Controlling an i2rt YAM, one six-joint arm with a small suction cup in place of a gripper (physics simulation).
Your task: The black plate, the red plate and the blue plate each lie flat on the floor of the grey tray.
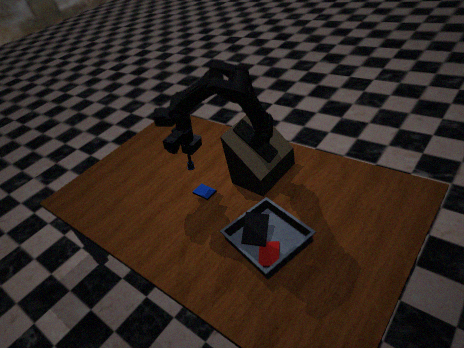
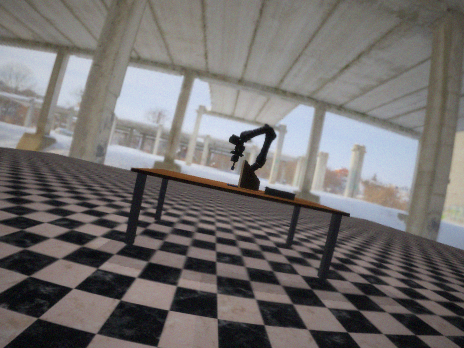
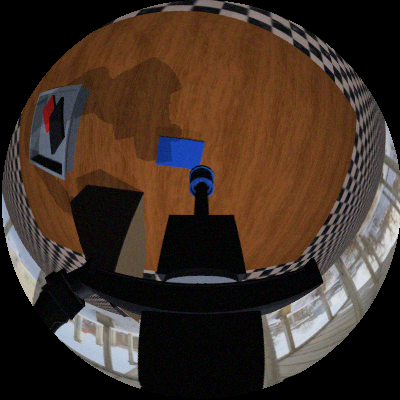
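Seen in the pictures: hand at its tool point: (image 1: 191,167) (image 2: 232,169) (image 3: 201,176); arm's base at its link origin: (image 1: 255,141) (image 2: 250,169).
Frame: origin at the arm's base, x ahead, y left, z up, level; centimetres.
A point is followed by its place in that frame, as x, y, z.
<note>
The blue plate (image 1: 204,191) @(20.0, -16.0, -16.5) (image 3: 182,152) @(19.9, -16.9, -16.5) lies flat on the wooden table, outside the tray. My suction gripper (image 1: 190,166) (image 2: 233,167) (image 3: 202,179) hangs in the air above the table near the blue plate, pointing down, with nothing on its cup. The black plate (image 1: 255,229) @(29.8, 16.5, -13.4) (image 3: 57,127) @(28.4, 13.2, -12.5) is inside the grey tray (image 1: 290,232) @(23.1, 26.4, -17.1) (image 2: 280,193) @(39.7, 18.3, -14.4) (image 3: 74,120) @(28.7, 9.1, -15.3). It looks tilted and overlaps an edge of the red plate (image 1: 269,253) @(34.8, 24.7, -16.2) (image 3: 48,114) @(34.3, 24.2, -16.1), which is in the same tray. What holds the black plate up, and whether the red plate is fully flat, I cannot tell.
The arm's wedge-shaped base block (image 1: 260,160) @(4.7, 4.6, -4.8) (image 2: 248,177) @(10.6, -2.7, -7.5) (image 3: 107,220) @(10.5, -4.3, -6.0) stands on the table (image 1: 150,200) @(33.9, -36.1, -17.5) (image 2: 200,182) @(58.2, -42.0, -17.4) (image 3: 260,100) @(34.1, -31.5, -17.4) beside the tray and the blue plate. The tray has raised walls. Shadows of the arm fall across the table.
</note>
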